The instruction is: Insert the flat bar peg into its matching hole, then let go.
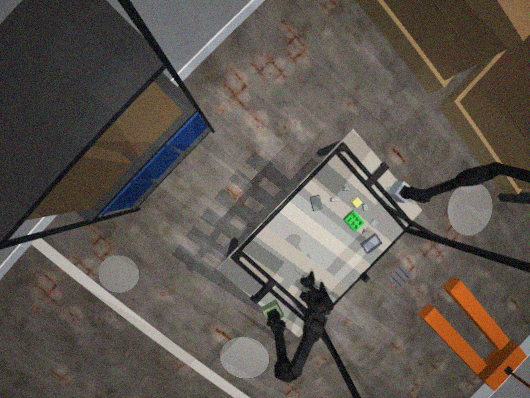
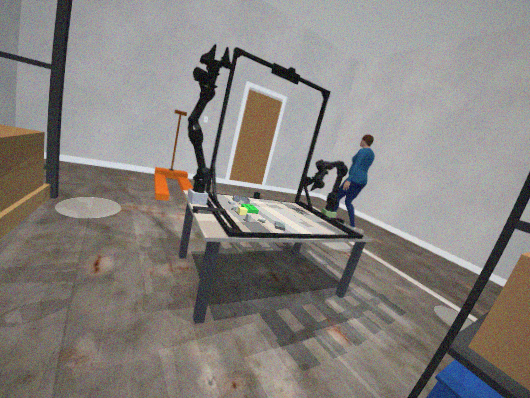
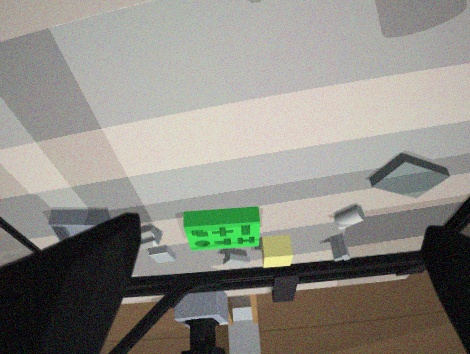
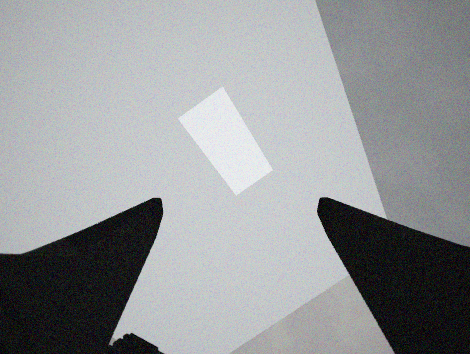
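A green block (image 1: pixel 353 220) (image 2: pixel 250 208) (image 3: pixel 222 228) with several shaped holes in its face stands on the table (image 1: pixel 311 233) (image 2: pixel 214 230). Several small grey pegs lie around it, such as one (image 3: pixel 161 253) to its left and one (image 3: pixel 347 215) to its right; I cannot tell which is the flat bar. A yellow cube (image 1: pixel 356 202) (image 2: pixel 242 211) (image 3: pixel 277 251) sits beside the block. My left gripper (image 1: pixel 312 281) (image 2: pixel 310 182) is open and empty, low over the table's far end from the block. My right gripper (image 2: pixel 219 50) (image 4: pixel 241 204) is open and empty, raised high and pointing at the ceiling.
A black frame (image 1: pixel 287 199) (image 2: pixel 319 130) rims the table and arches over it. A grey tray (image 1: pixel 372 242) (image 3: pixel 391 173) and a flat grey piece (image 1: pixel 316 203) lie on the table. A person (image 2: pixel 360 166) stands behind, and an orange pallet jack (image 2: pixel 162 183) (image 1: pixel 441 328) is on the floor.
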